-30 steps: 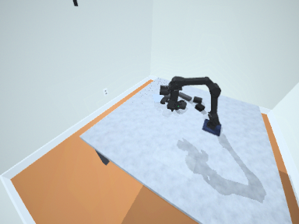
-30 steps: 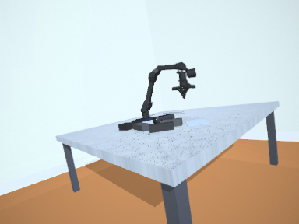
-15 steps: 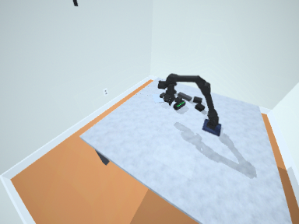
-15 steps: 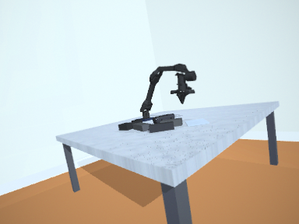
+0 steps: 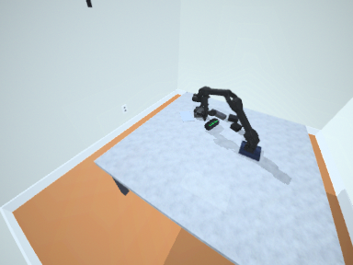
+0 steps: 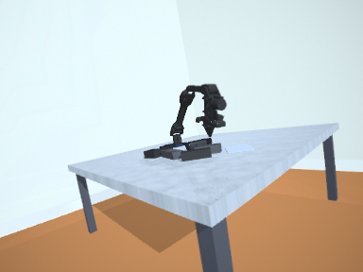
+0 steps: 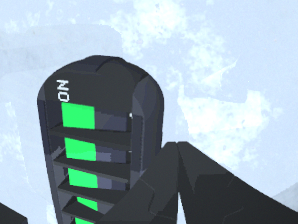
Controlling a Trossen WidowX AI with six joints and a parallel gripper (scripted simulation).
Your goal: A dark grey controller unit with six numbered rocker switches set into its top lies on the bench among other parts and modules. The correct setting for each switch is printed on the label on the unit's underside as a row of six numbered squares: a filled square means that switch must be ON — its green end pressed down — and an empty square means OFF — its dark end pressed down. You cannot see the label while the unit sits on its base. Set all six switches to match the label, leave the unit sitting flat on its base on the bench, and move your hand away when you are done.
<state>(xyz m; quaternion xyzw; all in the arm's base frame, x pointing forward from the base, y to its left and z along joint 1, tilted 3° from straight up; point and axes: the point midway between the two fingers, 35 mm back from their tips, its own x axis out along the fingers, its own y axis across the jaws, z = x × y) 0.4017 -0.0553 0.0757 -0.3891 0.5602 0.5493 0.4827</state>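
The bar is 30 mm behind my gripper tip, 240 mm to the right of it and 40 mm below it. From my gripper tip the other things lie so: white sheet (200 mm ahead, 30 mm to the right, 50 mm below); then block (110 mm ahead, 120 mm to the right, 40 mm below).
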